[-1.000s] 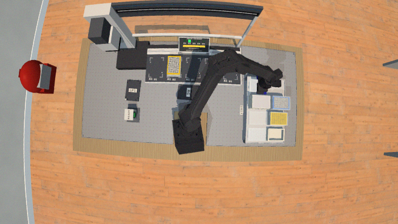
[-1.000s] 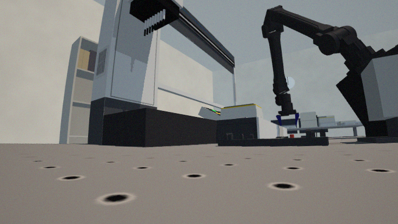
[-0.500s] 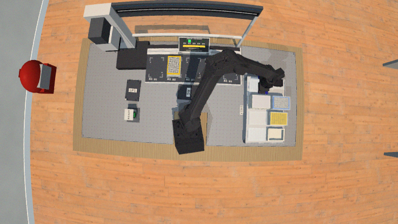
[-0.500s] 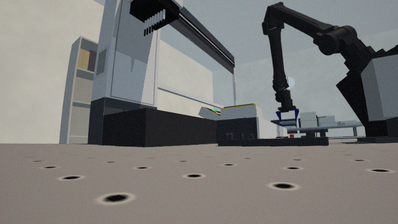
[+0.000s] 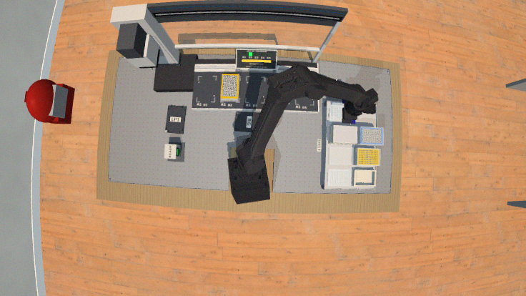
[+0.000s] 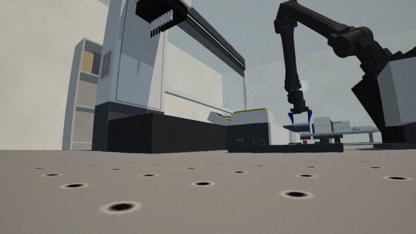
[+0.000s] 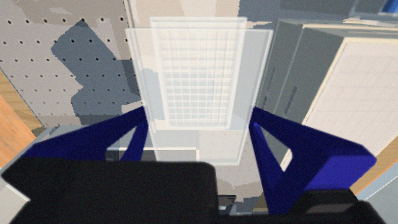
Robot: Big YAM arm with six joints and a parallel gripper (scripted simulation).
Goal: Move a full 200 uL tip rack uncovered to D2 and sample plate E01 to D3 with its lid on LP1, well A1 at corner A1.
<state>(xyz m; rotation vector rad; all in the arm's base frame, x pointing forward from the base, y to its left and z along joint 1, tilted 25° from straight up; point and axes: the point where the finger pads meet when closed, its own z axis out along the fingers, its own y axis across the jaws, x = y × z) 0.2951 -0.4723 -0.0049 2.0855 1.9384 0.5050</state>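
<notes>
My gripper is now 6 cm above the sample plate. Also, from my hand: shelf 17 cm behind, 7 cm below, 6 cm to the right; clear plate lid right at my hand; white sealed block 11 cm behind, 1 cm to the left.
</notes>
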